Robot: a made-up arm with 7 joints.
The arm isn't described. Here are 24 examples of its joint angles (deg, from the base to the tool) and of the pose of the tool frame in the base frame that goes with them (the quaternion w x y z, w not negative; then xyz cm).
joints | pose
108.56 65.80 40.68 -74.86 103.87 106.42 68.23 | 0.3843 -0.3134 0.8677 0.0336 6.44 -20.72 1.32
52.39 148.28 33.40 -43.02 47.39 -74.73 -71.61 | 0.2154 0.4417 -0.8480 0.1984 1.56 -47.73 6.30
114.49 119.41 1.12 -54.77 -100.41 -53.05 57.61 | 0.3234 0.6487 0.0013 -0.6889 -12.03 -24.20 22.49
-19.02 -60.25 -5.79 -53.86 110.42 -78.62 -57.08 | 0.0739 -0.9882 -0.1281 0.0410 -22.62 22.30 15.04
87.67 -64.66 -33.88 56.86 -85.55 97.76 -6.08 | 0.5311 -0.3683 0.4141 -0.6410 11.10 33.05 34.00
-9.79 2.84 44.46 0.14 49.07 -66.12 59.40 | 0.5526 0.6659 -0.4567 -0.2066 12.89 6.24 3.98
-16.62 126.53 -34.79 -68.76 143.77 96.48 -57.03 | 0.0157 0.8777 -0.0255 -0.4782 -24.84 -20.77 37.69
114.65 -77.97 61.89 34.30 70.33 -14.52 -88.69 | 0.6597 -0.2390 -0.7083 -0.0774 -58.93 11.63 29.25
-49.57 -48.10 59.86 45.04 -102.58 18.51 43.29 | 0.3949 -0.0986 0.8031 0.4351 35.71 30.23 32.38
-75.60 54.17 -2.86 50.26 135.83 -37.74 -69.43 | 0.1352 -0.0095 0.8225 -0.5524 12.78 -61.33 58.86
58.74 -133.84 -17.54 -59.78 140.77 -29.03 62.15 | 0.7190 0.5501 0.3574 0.2296 -1.16 -28.62 45.53
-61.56 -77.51 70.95 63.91 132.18 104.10 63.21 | 0.5081 0.5001 0.6563 -0.2470 2.87 8.38 29.91
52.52 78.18 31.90 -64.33 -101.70 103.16 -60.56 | 0.2799 0.6928 0.2854 0.6001 32.25 -19.68 -7.47
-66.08 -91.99 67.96 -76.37 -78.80 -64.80 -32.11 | 0.2275 0.5894 0.6301 -0.4515 -8.81 -10.89 13.40
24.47 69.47 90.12 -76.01 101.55 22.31 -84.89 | 0.3299 0.2780 -0.1619 -0.8875 -8.22 -7.31 20.78
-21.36 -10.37 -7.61 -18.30 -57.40 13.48 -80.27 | 0.3380 0.1342 -0.7912 -0.4917 4.16 28.90 27.76
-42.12 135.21 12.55 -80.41 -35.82 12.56 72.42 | 0.4717 -0.4246 0.7150 0.2931 19.66 -23.36 35.49
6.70 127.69 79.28 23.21 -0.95 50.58 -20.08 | 0.6254 0.6838 0.2889 -0.2404 -22.39 -59.39 5.20
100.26 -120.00 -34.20 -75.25 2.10 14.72 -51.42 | 0.8330 0.3008 -0.0666 0.4595 14.21 -14.88 50.44
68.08 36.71 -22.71 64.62 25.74 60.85 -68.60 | 0.6381 0.2293 0.6230 0.3899 53.53 -15.44 4.09
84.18 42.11 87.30 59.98 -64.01 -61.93 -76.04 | 0.2745 0.1647 -0.2143 0.9228 3.73 -43.37 11.27
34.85 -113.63 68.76 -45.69 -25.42 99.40 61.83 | 0.4667 -0.5253 -0.4545 -0.5474 -35.65 13.17 9.82
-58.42 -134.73 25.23 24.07 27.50 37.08 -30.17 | 0.0208 0.5263 -0.5308 -0.6640 -25.68 28.52 -0.75
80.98 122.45 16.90 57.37 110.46 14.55 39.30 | 0.6182 -0.5110 -0.3251 0.5010 1.56 -46.13 47.43
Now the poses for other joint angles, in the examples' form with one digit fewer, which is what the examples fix.
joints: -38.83 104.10 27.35 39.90 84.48 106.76 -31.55
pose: 0.852 0.107 -0.119 -0.498 -5.7 -46.0 44.0
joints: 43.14 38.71 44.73 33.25 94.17 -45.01 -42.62
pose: 0.576 0.802 0.031 0.151 20.2 -32.2 -20.7
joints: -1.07 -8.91 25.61 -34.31 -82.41 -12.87 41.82
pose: 0.012 -0.758 -0.650 -0.042 2.6 8.4 4.0
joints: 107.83 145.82 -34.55 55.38 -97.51 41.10 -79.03
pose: 0.091 -0.026 -0.896 0.434 31.6 -40.0 33.2
